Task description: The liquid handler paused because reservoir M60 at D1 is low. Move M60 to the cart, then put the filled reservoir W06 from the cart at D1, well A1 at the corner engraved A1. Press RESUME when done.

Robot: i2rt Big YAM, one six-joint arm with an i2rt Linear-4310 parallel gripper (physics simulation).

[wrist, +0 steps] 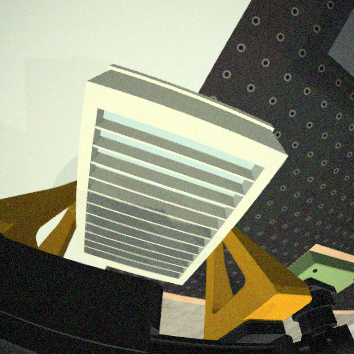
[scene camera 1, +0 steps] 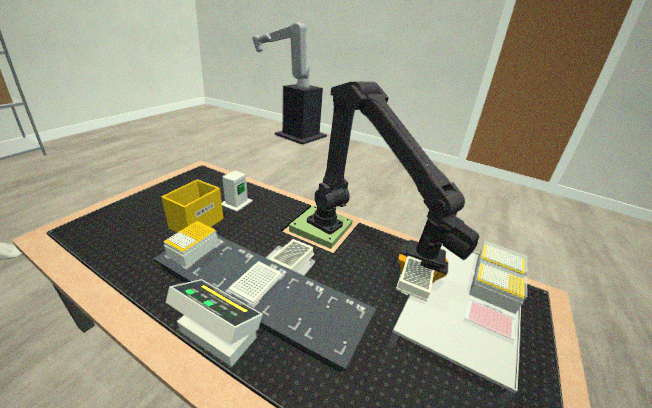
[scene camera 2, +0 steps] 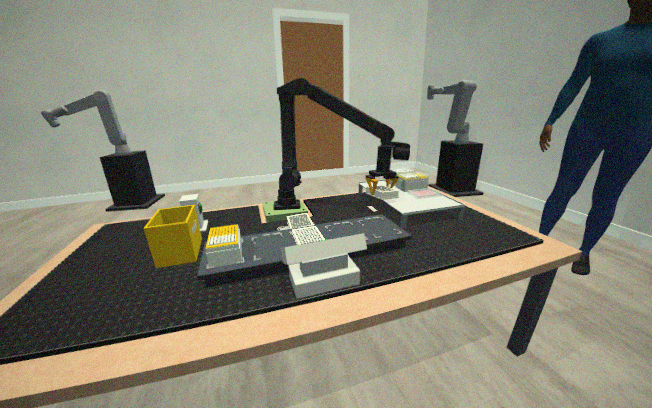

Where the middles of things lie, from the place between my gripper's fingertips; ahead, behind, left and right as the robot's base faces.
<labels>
Right now the pink plate (scene camera 1: 496,322) is 21 cm to the left of my hand, 2 cm below it and 1 cm behind it. From my hand the other things lie so: white RESUME button box (scene camera 1: 235,189) (78 cm to the right, 3 cm ahead, 2 cm below); then yellow bin (scene camera 2: 173,234) (77 cm to the right, 22 cm ahead, 1 cm below).
</labels>
